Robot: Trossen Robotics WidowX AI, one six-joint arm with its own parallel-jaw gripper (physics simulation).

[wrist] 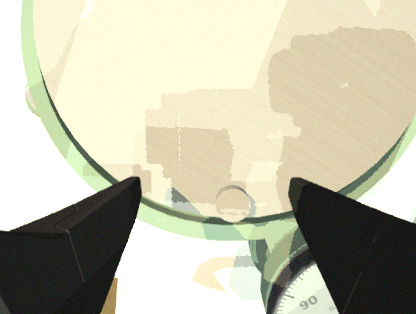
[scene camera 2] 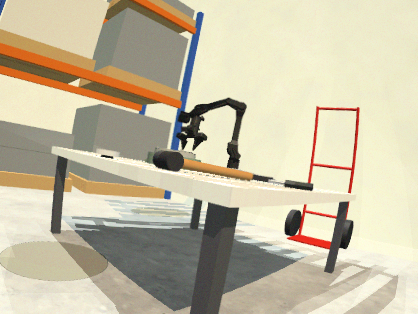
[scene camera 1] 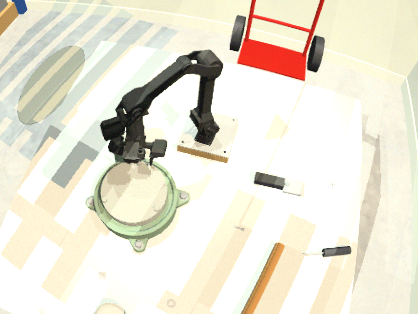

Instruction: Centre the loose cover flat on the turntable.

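Pixels of known places: gripper, fingertip midpoint: [wrist: 215, 186] [scene camera 2: 187, 150] [scene camera 1: 140, 164]; arm's base, link origin: [scene camera 1: 205, 136].
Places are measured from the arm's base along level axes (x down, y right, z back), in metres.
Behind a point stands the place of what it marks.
Observation:
The loose cover, a beige disc [scene camera 1: 134, 195] @(y 0.124, x -0.046, z -0.329 m) [wrist: 200, 60] @(y 0.125, x -0.048, z -0.283 m) with small round knobs, lies inside the rim of the round green turntable [scene camera 1: 136, 231] @(y 0.076, x -0.009, z -0.430 m) [wrist: 46, 117] @(y 0.025, x -0.020, z -0.229 m). A dark gap shows along part of its edge in the wrist view; whether it is centred and fully flat is hard to tell. One knob [wrist: 233, 203] @(y 0.160, x -0.056, z -0.217 m) stands near the rim. My gripper [scene camera 1: 142, 162] @(y 0.149, x -0.064, z -0.226 m) [scene camera 2: 189, 149] @(y 0.149, x -0.064, z -0.226 m) [wrist: 215, 186] @(y 0.149, x -0.064, z -0.226 m) is open and empty, pointing down over the cover's edge on the arm's side. In the wrist view that knob appears between the fingers, slightly below the tip line. The gripper hides part of the rim in scene camera 1.
A dial [wrist: 305, 296] @(y 0.211, x -0.062, z -0.179 m) adjoins the turntable beside the right finger. The arm's base plate [scene camera 1: 227, 131] @(y -0.068, x 0.003, z 0.055 m) is behind right. A black-handled scraper [scene camera 1: 270, 180] @(y -0.275, x 0.011, z -0.077 m), a screwdriver [scene camera 1: 336, 251] @(y -0.585, x 0.012, z -0.258 m) and an orange-handled hammer [scene camera 1: 262, 280] @(y -0.357, x 0.001, z -0.437 m) [scene camera 2: 217, 169] @(y -0.375, x 0.013, z -0.474 m) lie on the table [scene camera 2: 215, 189] @(y -0.698, x 0.052, z -0.779 m). A red hand truck [scene camera 1: 274, 59] stands beyond.

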